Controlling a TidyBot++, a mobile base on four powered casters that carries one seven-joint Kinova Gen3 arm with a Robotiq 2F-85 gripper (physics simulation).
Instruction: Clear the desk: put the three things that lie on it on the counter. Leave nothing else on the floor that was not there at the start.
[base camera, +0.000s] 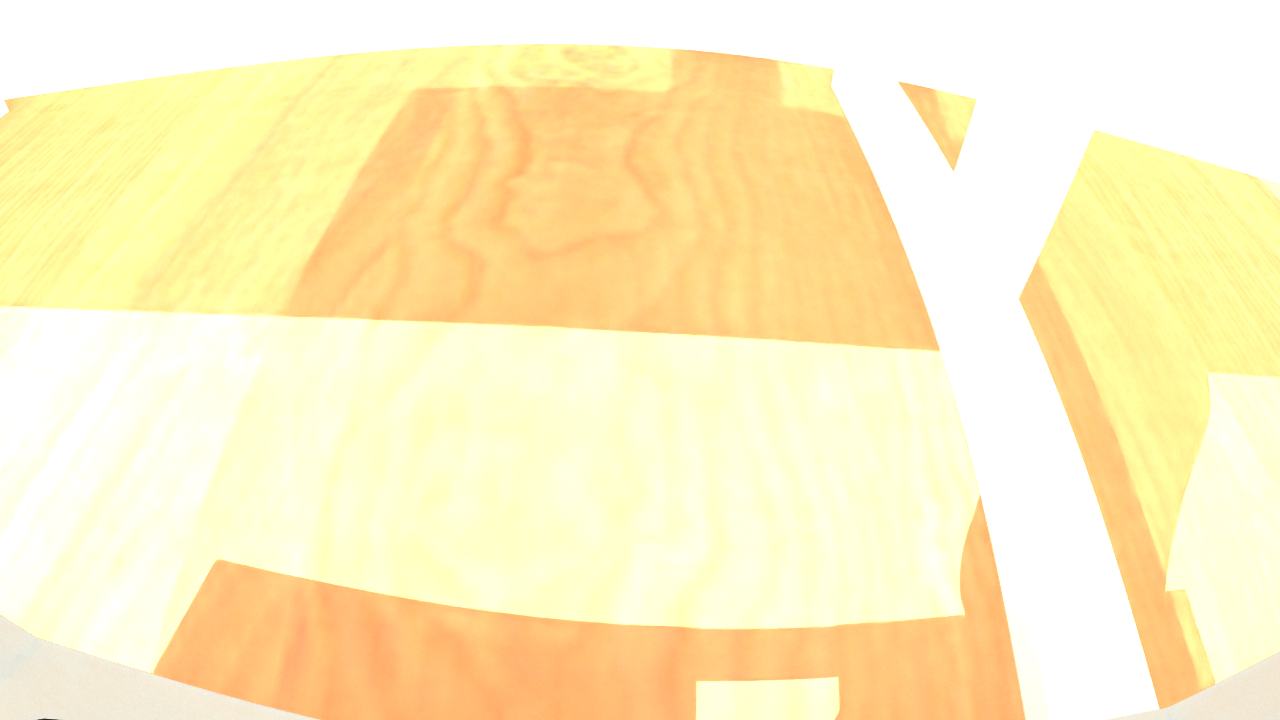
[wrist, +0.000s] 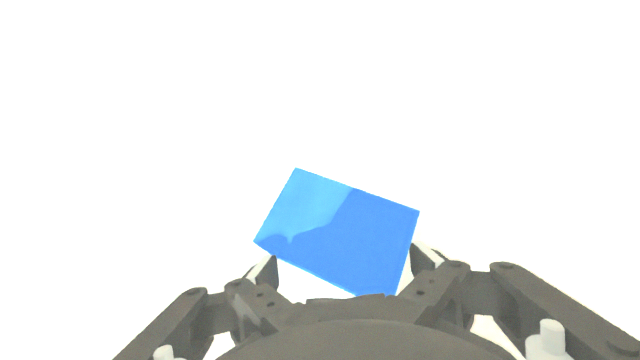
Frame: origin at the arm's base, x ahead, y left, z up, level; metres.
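Where they show: gripper, fingertip midpoint: (wrist: 342, 263).
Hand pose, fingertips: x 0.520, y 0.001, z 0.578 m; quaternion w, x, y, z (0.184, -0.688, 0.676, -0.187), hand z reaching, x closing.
Note:
After its pixels a point has its place.
A blue box (wrist: 340, 230) {x 0.537, y 0.000, z 0.594 m} lies on a white surface in the middle of the wrist view, turned at an angle to the gripper. Its top is part light blue and part darker blue, where a shadow falls on it. My gripper (wrist: 342, 263) {x 0.520, y 0.001, z 0.578 m} is open, its two fingertips apart at the near edge and right side of the box. The near part of the box reaches between the fingertips in the view; how far above it they are, I cannot tell. The other things on the desk and the counter cannot be made out.
The base camera view shows a wooden floor (base camera: 581, 447) {x 0.355, y 0.019, z -0.396 m} with light and orange patches, strongly overexposed. A white post or leg (base camera: 1029, 402) runs down its right side, with a white slanting bar joining it at the top. Pale grey shows at the lower corners.

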